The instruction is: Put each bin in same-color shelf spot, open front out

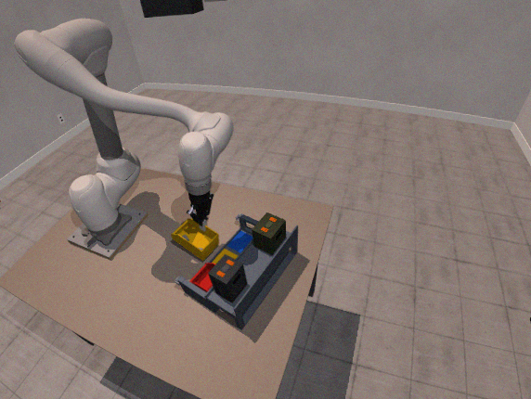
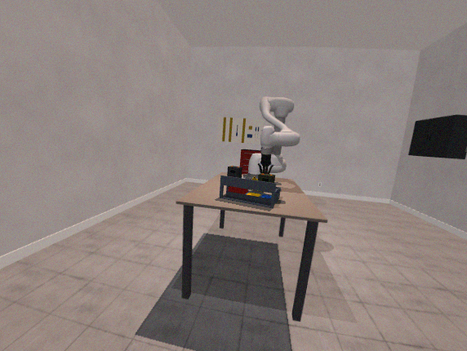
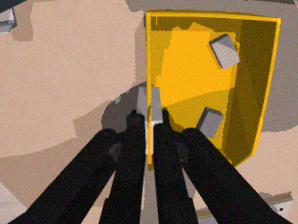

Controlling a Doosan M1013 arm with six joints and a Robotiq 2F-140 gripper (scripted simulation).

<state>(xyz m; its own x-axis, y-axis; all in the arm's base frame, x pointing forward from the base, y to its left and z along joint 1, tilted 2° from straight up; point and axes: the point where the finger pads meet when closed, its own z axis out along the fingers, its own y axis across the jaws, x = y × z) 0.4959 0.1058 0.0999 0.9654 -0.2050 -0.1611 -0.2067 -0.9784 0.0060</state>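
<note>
My gripper is now 20 mm past the yellow bin, 50 mm to the left of it and 40 mm above it. Round my hand: red bin 140 mm ahead, 190 mm to the right, 70 mm below; grey shelf 270 mm ahead, 100 mm to the right, 10 mm below.
</note>
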